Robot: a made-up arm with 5 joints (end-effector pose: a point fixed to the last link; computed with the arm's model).
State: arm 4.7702 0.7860 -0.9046 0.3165 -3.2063
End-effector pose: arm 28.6 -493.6 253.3 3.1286 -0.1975 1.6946
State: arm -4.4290 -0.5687 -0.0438 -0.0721 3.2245
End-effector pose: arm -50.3 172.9 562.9 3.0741 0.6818 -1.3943
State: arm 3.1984 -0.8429 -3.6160 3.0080 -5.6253
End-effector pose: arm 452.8 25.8 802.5 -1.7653 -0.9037 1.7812
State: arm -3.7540 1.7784 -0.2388 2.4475 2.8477
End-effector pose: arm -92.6 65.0 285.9 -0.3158 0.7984 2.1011
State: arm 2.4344 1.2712 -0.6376 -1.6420 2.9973
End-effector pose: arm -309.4 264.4 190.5 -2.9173 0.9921 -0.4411
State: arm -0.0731 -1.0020 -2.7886 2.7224 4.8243
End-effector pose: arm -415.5 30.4 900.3 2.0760 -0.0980 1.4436
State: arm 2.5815 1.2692 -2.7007 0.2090 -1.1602
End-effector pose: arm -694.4 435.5 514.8 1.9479 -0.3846 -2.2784
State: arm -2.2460 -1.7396 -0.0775 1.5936 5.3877
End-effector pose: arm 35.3 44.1 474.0 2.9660 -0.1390 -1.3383
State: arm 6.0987 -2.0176 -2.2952 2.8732 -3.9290
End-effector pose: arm -584.8 109.1 410.0 -1.7549 0.7749 -1.8849
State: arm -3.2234 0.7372 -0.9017 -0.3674 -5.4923
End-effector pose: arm -549.1 45.0 336.1 -2.7453 -0.3647 2.1949
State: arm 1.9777 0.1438 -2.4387 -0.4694 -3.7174
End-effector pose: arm -108.9 252.7 1150.9 -0.2125 0.3141 1.3681
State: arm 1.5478 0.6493 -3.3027 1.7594 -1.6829
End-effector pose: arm 11.5 501.2 971.2 2.2507 0.0873 -3.0942
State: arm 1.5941 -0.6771 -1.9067 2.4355 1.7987
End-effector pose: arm 0.3 -12.5 973.1 -2.9971 0.0334 -0.2022
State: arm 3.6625 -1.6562 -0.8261 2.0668 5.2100
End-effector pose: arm 158.5 90.9 663.0 2.7717 -0.1939 -1.5111
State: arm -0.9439 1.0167 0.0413 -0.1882 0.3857
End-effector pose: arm 82.7 -114.1 240.0 2.7223 0.7867 -1.5058
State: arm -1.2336 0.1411 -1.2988 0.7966 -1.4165
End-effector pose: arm 174.0 -496.3 680.8 2.7844 -0.0543 0.1927
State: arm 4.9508 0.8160 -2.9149 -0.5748 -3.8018
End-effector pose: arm 128.5 -528.9 946.3 -0.3005 0.3642 -2.0483
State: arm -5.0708 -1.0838 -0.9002 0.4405 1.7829
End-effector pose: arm 3.4 9.1 909.8 -1.5987 0.2120 -0.3643
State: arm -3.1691 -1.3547 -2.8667 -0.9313 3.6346
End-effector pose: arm 721.2 -19.8 542.1 -2.3539 -0.9221 -0.9276
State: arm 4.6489 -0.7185 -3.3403 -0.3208 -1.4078
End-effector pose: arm 37.6 591.0 848.2 -1.2339 0.1540 -0.0098
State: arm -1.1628 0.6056 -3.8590 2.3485 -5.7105
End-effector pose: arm 123.8 -286.4 979.6 -2.5378 -0.7220 -1.9696
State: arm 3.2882 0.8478 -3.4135 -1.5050 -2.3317
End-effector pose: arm -339.5 -50.1 894.9 -0.7698 -0.5853 -1.9422
